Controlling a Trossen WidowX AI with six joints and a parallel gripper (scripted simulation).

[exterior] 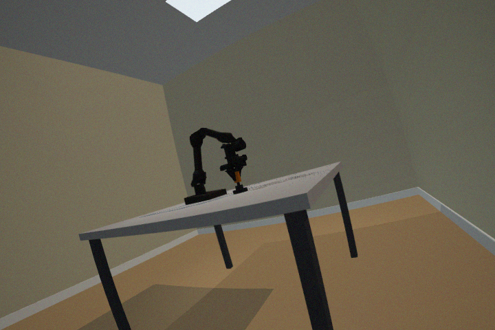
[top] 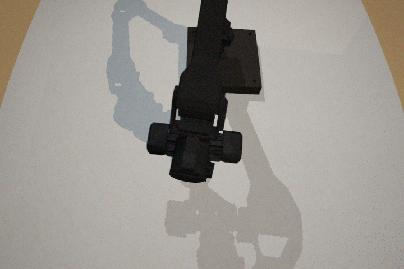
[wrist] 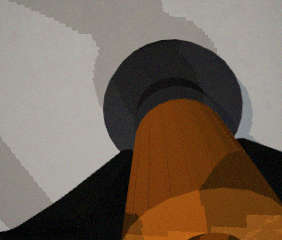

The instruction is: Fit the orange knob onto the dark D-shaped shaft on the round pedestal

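Now: gripper tip 2 cm below the orange knob. Also, from my gripper tip: round dark pedestal (4 cm below).
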